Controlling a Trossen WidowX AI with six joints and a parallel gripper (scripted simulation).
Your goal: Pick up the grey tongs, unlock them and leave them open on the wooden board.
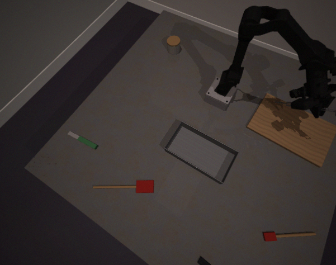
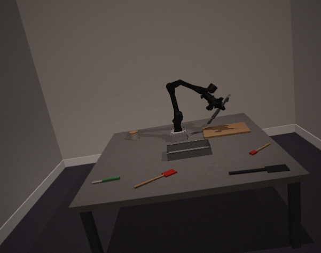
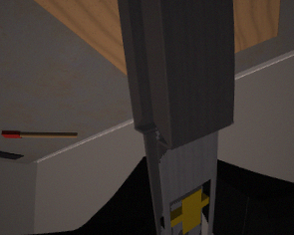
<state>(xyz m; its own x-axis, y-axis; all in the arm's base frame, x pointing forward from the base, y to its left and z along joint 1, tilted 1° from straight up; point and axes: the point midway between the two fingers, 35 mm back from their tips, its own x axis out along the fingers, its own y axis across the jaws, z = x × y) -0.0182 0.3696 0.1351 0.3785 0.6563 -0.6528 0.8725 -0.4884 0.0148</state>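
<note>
Right now the wooden board is 3 cm behind my gripper tip, 1 cm to the right of it and 18 cm below it. Round my gripper tip: yellow lock piece: 2 cm behind, 3 cm to the right, 2 cm above; then black spatula: 71 cm ahead, 10 cm to the left, 18 cm below; then roasting tin: 34 cm ahead, 31 cm to the right, 16 cm below.
</note>
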